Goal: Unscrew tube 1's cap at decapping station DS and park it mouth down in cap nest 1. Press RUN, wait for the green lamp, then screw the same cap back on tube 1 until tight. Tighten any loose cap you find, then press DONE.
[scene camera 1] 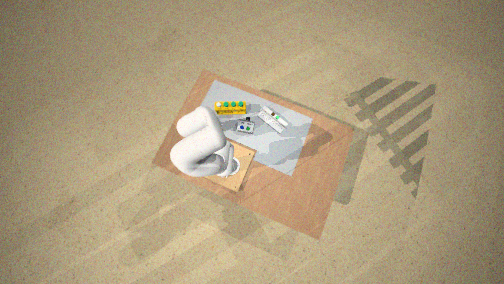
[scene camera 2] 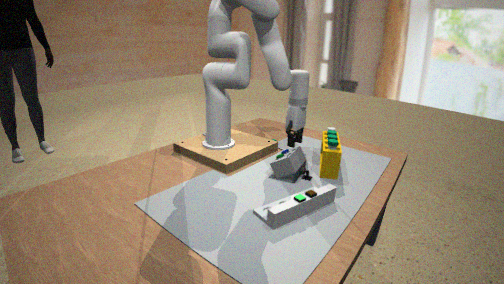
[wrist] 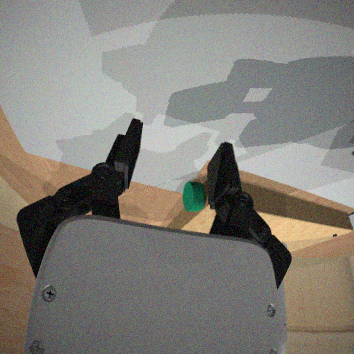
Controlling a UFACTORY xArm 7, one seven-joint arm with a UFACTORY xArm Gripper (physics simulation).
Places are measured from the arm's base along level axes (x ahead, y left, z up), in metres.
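Pixels of known places: gripper, fingertip midpoint: [scene camera 2: 294, 144] [wrist: 178, 143]; arm's base, origin of the base link: [scene camera 2: 218, 144].
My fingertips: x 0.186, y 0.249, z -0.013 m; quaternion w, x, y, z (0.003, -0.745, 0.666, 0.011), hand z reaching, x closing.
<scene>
Ahead of a thing's pixels: the offset from my fingertips to its top centre. "spot": to the spot under its first point. Level surfaces: height alone.
A yellow block {dz +0.083, dx +0.185, dy -0.048 m} [scene camera 1: 230, 111] [scene camera 2: 329, 164] stands upright on the mat, with three green caps {dz +0.101, dx +0.197, dy -0.071 m} [scene camera 1: 233, 104] {dz +0.101, dx +0.222, dy -0.117 m} [scene camera 2: 332, 141] and one white top {dz +0.099 m} [scene camera 1: 218, 104] [scene camera 2: 331, 129] in a row. A loose green cap {dz +0.014, dx -0.073, dy -0.046 m} [scene camera 2: 274, 140] [wrist: 194, 196] lies on its side near the wooden base. A low white block {dz +0.034, dx +0.253, dy -0.360 m} [scene camera 1: 271, 121] [scene camera 2: 306, 206] bears a bright green square lamp {dz +0.034, dx +0.276, dy -0.386 m} [scene camera 1: 277, 117] [scene camera 2: 300, 198] and a dark one. The grey console {dz +0.064, dx +0.116, dy -0.209 m} [scene camera 2: 288, 166] has blue and green buttons. My gripper [scene camera 2: 295, 140] [wrist: 178, 143] is open and empty above the table behind the console; the arm hides it in scene camera 1.
The wooden base plate [scene camera 1: 244, 175] [scene camera 2: 226, 161] carries the arm beside the grey mat {dz -0.020 m} [scene camera 1: 285, 162] [scene camera 2: 195, 205]. A small black piece {spot: dz +0.011, dx +0.171, dy -0.201 m} [scene camera 1: 248, 119] [scene camera 2: 306, 176] sits beside the console. Labels are too small to read. A person stands beyond the table at left in scene camera 2.
</scene>
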